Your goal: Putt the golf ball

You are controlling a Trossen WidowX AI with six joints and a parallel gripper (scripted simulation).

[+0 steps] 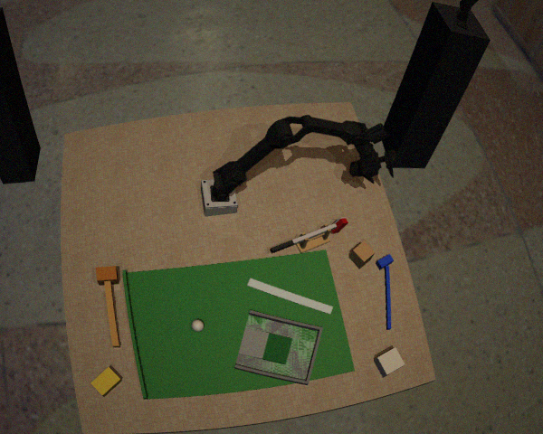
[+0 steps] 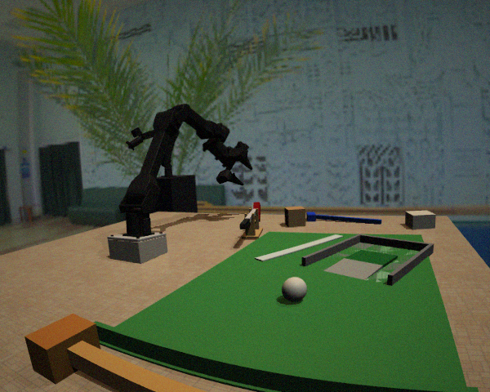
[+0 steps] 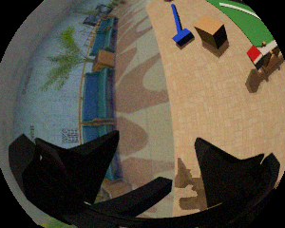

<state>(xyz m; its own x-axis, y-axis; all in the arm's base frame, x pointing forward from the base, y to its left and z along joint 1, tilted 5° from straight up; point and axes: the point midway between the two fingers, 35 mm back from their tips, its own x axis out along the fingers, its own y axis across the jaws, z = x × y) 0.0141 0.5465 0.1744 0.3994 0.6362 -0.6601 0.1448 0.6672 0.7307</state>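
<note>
Right now the red putter is 150 mm ahead of my gripper tip, 280 mm to the right of it and 100 mm below it. From my gripper tip the other things lie so: blue mallet: 370 mm ahead, 20 mm to the right, 150 mm below; then small wooden rack: 150 mm ahead, 260 mm to the right, 130 mm below; then tan block: 230 mm ahead, 100 mm to the right, 130 mm below.
</note>
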